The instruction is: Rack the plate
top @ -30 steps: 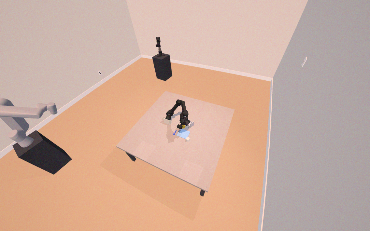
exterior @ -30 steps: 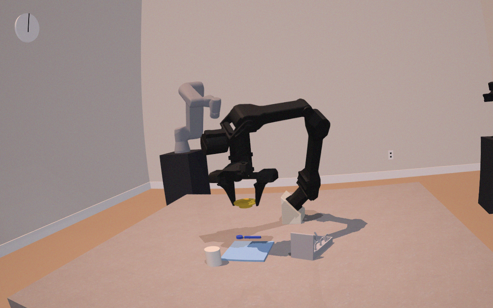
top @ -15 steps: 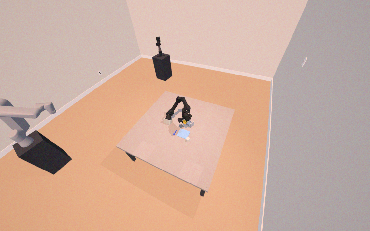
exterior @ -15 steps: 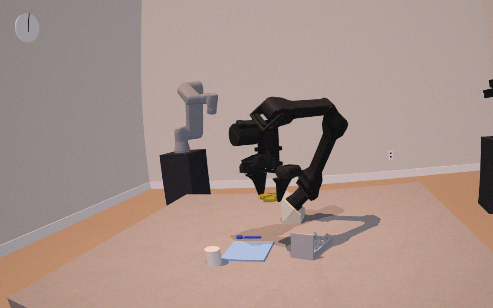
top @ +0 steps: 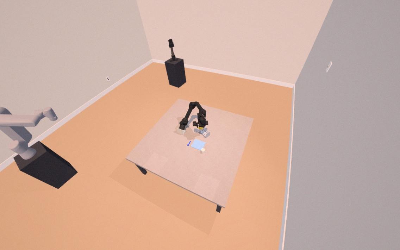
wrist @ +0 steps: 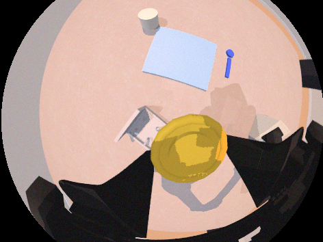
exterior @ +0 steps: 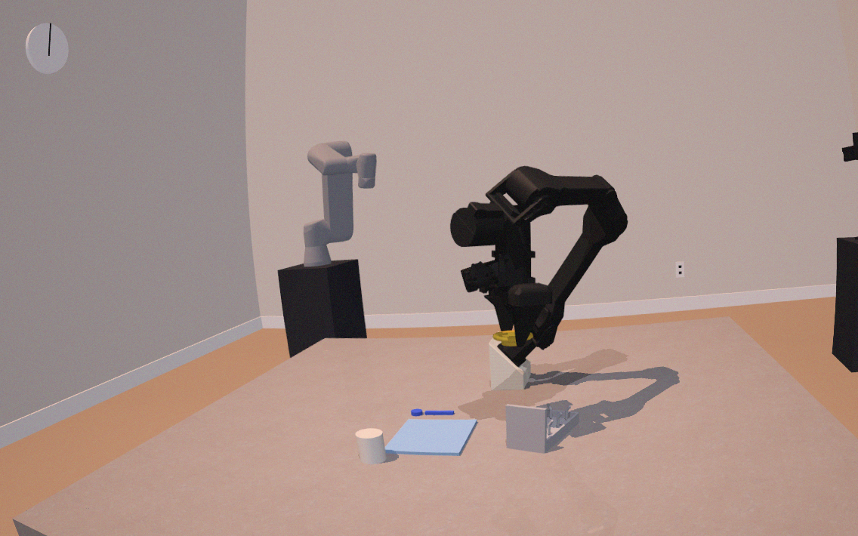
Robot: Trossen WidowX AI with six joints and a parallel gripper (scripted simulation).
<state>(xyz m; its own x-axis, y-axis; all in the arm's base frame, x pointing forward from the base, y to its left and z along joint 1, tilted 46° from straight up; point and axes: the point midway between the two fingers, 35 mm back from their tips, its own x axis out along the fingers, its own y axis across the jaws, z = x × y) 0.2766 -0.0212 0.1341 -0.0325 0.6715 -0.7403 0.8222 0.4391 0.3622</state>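
Right now the grey dish rack is 2 cm ahead of my gripper tip, 6 cm to the left of it and 14 cm below it. From my gripper tip the other things lie so: blue spoon: 7 cm behind, 19 cm to the right, 16 cm below; yellow plate: 1 cm above; white cup: 15 cm ahead, 20 cm to the right, 14 cm below.
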